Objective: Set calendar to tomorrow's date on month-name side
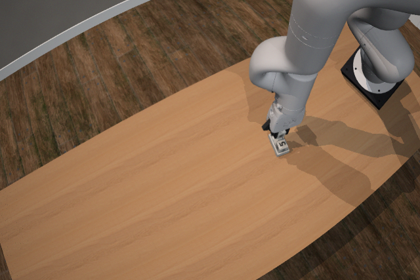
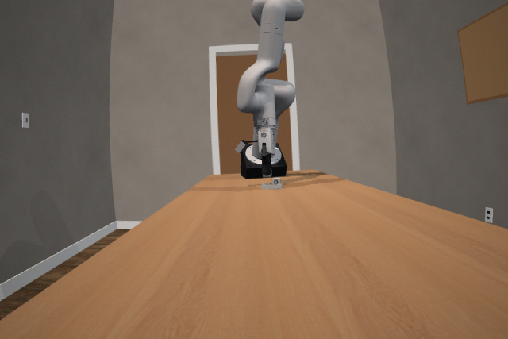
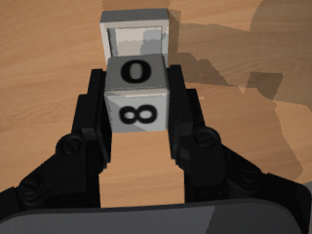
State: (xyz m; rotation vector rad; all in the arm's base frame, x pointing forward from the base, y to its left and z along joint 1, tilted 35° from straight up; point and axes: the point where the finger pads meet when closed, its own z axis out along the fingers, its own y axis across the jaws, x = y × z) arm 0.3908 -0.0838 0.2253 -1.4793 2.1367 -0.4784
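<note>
Now: hand 20 mm above the white digit cube. The rest, counted from my hand: calendar tray: 70 mm below, 20 mm to the left, 10 mm ahead.
</note>
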